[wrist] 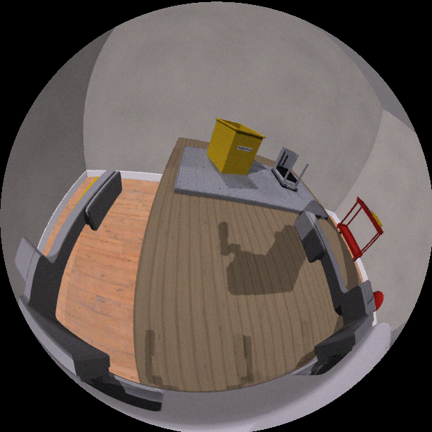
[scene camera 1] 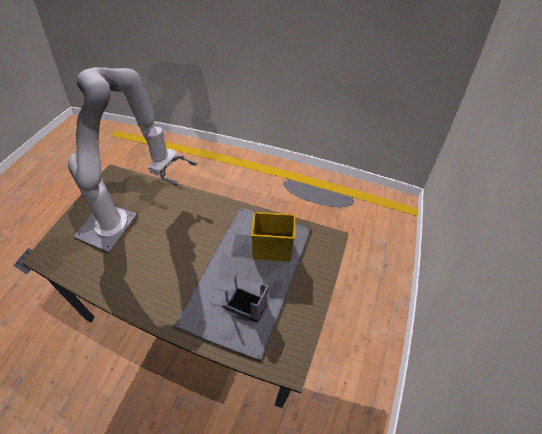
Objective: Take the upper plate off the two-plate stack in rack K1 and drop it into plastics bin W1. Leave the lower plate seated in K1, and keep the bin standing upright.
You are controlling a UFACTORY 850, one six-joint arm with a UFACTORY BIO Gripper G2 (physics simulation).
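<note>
The yellow bin W1 [scene camera 1: 272, 248] [wrist: 230, 150] stands upright with an open top on the grey perforated board [scene camera 1: 215, 305] [wrist: 200, 181]. It carries a small white label in the wrist view. The small grey rack K1 [scene camera 1: 261, 303] [wrist: 286, 157] stands on the same board, nearer the front in the scene view. A low, dark, flat plate shape [scene camera 1: 242, 301] [wrist: 286, 173] lies in the rack; I cannot tell two separate plates apart. My gripper [scene camera 1: 185, 173] [wrist: 207, 218] is open and empty, high above the table's back part, well away from both rack and bin.
The wooden table [scene camera 1: 150, 235] [wrist: 200, 310] carries the arm's base plate [scene camera 1: 94, 240] and the board. Thin upright posts rise at the rack's corners. In the wrist view, a red cart [wrist: 350, 241] and a red round object [wrist: 378, 300] show at the right.
</note>
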